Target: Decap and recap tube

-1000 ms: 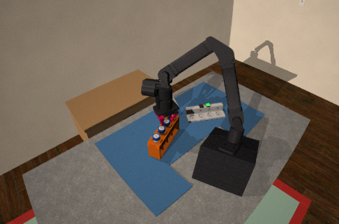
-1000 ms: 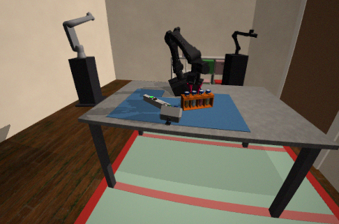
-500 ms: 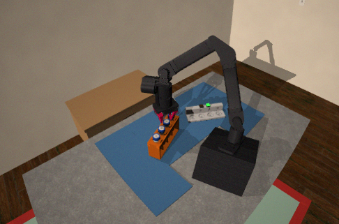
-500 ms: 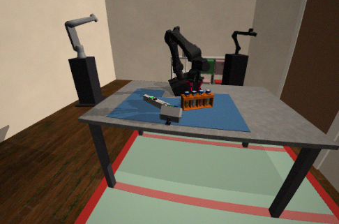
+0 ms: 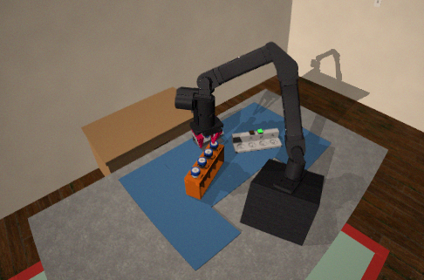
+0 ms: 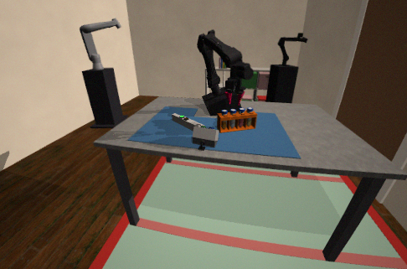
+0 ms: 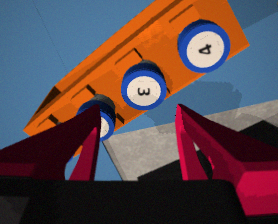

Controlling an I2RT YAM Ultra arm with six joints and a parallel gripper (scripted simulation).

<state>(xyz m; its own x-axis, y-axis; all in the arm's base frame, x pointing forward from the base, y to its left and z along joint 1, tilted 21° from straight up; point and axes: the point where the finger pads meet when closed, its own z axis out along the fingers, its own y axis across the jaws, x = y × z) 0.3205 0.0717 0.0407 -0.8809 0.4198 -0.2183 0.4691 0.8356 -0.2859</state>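
Right now the blue cap is 50 mm below my hand. From my hand the other things lie so: grey key desk: 110 mm ahead, 160 mm to the right, 110 mm below; then green ready key: 80 mm ahead, 170 mm to the right, 100 mm below; then blue cycle key: 100 mm ahead, 130 mm to the right, 100 mm below.
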